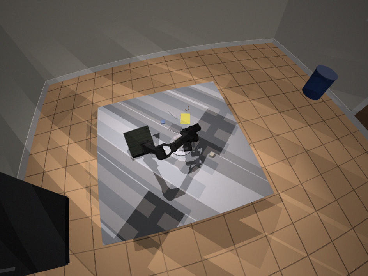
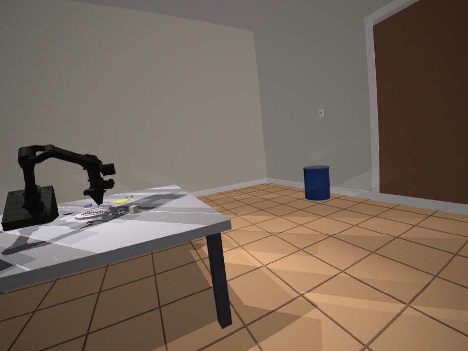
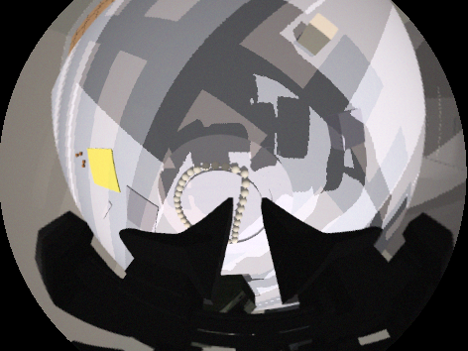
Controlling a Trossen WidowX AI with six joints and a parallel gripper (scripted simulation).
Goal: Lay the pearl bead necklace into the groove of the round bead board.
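The round bead board is 4 cm to the left of my gripper tip, 4 cm below it and 3 cm behind it. The rest, counted from my gripper tip: grey card 22 cm to the left, 5 cm below, 2 cm behind; then beige cube 16 cm ahead, 14 cm to the right, 4 cm below; then white block 15 cm to the right, 4 cm below, 4 cm ahead.
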